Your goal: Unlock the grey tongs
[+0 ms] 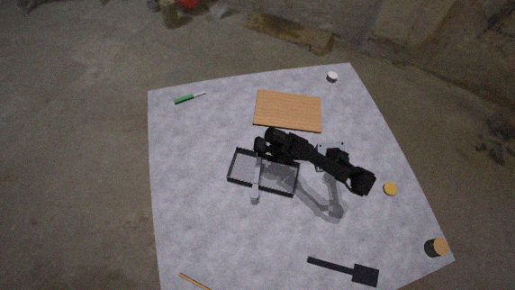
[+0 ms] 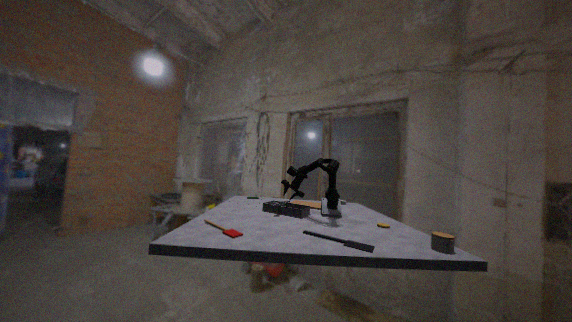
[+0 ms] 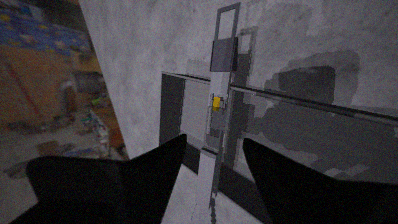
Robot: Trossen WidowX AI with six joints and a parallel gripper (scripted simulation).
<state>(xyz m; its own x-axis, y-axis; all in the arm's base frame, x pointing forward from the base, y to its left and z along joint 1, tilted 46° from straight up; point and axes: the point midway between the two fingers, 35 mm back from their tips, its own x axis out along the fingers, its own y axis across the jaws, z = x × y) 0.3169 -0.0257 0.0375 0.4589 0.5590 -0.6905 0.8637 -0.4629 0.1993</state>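
My gripper tip is now 1 cm short of the yellow lock piece, 3 cm to the left of it and 3 cm above it. Round my gripper tip: red-headed spatula 23 cm ahead, 53 cm to the left, 9 cm below; then wooden board 18 cm behind, 32 cm to the right, 9 cm below; then roasting tin 1 cm behind, 4 cm to the left, 7 cm below.
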